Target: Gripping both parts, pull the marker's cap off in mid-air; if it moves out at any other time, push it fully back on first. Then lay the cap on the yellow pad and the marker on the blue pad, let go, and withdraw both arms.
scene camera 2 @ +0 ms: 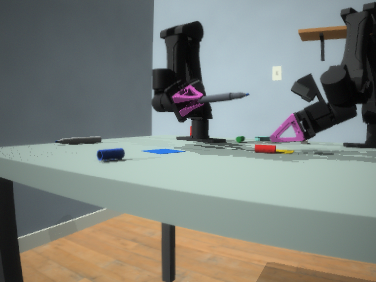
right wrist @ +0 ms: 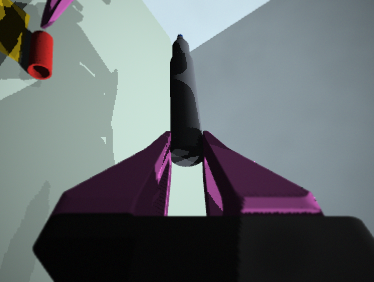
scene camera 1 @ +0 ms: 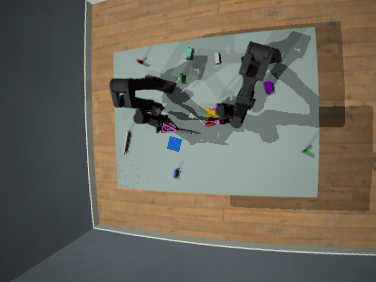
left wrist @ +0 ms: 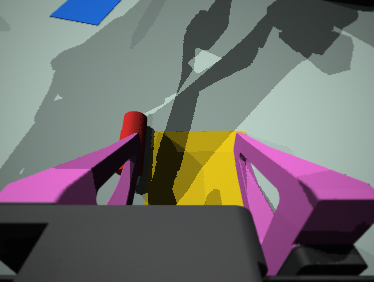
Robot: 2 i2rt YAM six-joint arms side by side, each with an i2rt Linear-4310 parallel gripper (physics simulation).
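Places are measured from the left arm's base along level axes (x left, y back, z up), in centimetres.
Pixels of known places: left gripper, fingertip midpoint: (scene camera 2: 272, 139) (scene camera 1: 210, 116) (left wrist: 187, 140); right gripper, fingertip midpoint: (scene camera 2: 203, 99) (right wrist: 187, 140) (scene camera 1: 177, 130); right arm's base, origin of the base link: (scene camera 2: 199, 140) (scene camera 1: 158, 84).
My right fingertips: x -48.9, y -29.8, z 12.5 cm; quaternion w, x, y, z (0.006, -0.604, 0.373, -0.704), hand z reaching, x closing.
For each thing: its top centre in the pictures, then the offset to it from my right fingertips.
- red cap, middle of its top: (left wrist: 127, 137) (right wrist: 48, 49) (scene camera 2: 265, 145) (scene camera 1: 209, 124) dx +15.4, dy +0.3, dz -10.6 cm
- yellow pad, middle of its top: (left wrist: 198, 174) (scene camera 2: 277, 151) (scene camera 1: 213, 115) dx +18.0, dy +5.2, dz -12.5 cm
- uncapped dark grey marker, middle of its top: (right wrist: 195, 72) (scene camera 2: 223, 93) (scene camera 1: 187, 131) dx +5.4, dy -1.8, dz +1.4 cm
- blue pad, middle of its top: (left wrist: 89, 4) (scene camera 2: 163, 151) (scene camera 1: 174, 144) dx -7.6, dy -7.1, dz -12.5 cm
- blue cap, middle of its top: (scene camera 2: 110, 149) (scene camera 1: 175, 174) dx -9.8, dy -24.6, dz -10.4 cm
- green piece, middle of its top: (scene camera 1: 181, 77) dx +4.3, dy +29.8, dz -10.4 cm
- teal block, middle of its top: (scene camera 1: 188, 53) dx +10.7, dy +42.9, dz -11.0 cm
- pale block, middle of its top: (scene camera 1: 216, 57) dx +26.2, dy +36.0, dz -11.3 cm
- purple block, middle of its top: (scene camera 1: 268, 87) dx +49.8, dy +13.9, dz -11.0 cm
The red cap (scene camera 1: 209, 125) (scene camera 2: 265, 148) (left wrist: 134, 122) (right wrist: 42, 52) lies on its side along one edge of the yellow pad (scene camera 1: 211, 114) (scene camera 2: 286, 151) (left wrist: 220, 170), mostly or wholly off it. My left gripper (scene camera 1: 212, 115) (scene camera 2: 272, 139) (left wrist: 187, 140) is open low over the pad; in the left wrist view the cap is at the left fingertip, not between the fingers. My right gripper (scene camera 1: 174, 130) (scene camera 2: 202, 98) (right wrist: 187, 140) is shut on the uncapped dark grey marker (scene camera 1: 190, 132) (scene camera 2: 225, 97) (right wrist: 185, 100), held in the air with its blue tip pointing away. The blue pad (scene camera 1: 174, 144) (scene camera 2: 163, 151) (left wrist: 85, 10) is bare.
Another grey marker (scene camera 1: 127, 142) (scene camera 2: 80, 140) lies at the table's left. A blue cap (scene camera 1: 176, 173) (scene camera 2: 110, 154) lies near the blue pad. A green piece (scene camera 1: 182, 78), a teal block (scene camera 1: 189, 53), a pale block (scene camera 1: 217, 58) and a purple block (scene camera 1: 269, 87) lie in the upper part of scene camera 1.
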